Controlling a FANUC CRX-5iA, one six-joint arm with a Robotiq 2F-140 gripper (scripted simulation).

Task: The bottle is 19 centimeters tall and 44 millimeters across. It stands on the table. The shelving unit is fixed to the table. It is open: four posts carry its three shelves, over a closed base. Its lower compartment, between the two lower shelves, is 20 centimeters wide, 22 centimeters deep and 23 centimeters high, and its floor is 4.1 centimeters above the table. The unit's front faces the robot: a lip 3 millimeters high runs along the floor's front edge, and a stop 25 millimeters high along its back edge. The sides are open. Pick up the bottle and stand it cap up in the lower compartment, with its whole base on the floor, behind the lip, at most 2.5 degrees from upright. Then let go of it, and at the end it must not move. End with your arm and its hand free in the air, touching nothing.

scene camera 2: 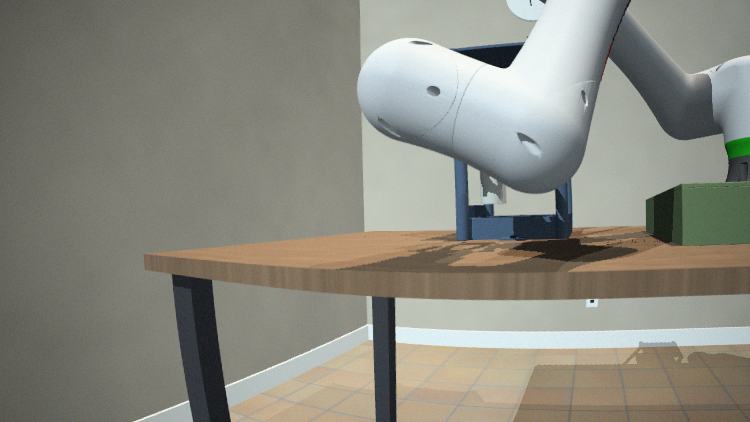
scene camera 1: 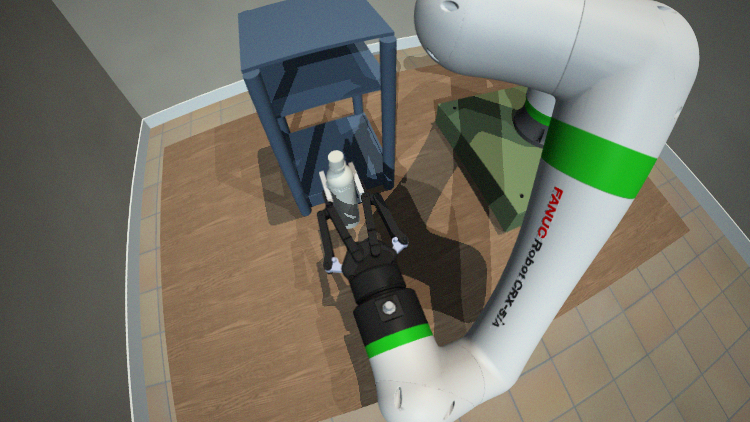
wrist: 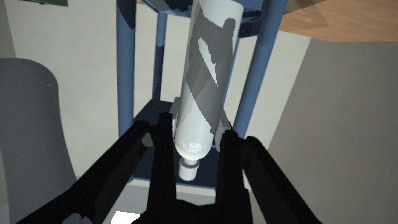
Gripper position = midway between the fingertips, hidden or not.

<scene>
In view: my gripper (scene camera 1: 336, 171), a white bottle (scene camera 1: 340, 180) and a blue shelving unit (scene camera 1: 313, 73).
My gripper is seen too in the wrist view (wrist: 197, 109). The blue shelving unit also shows in scene camera 2 (scene camera 2: 473, 222).
</scene>
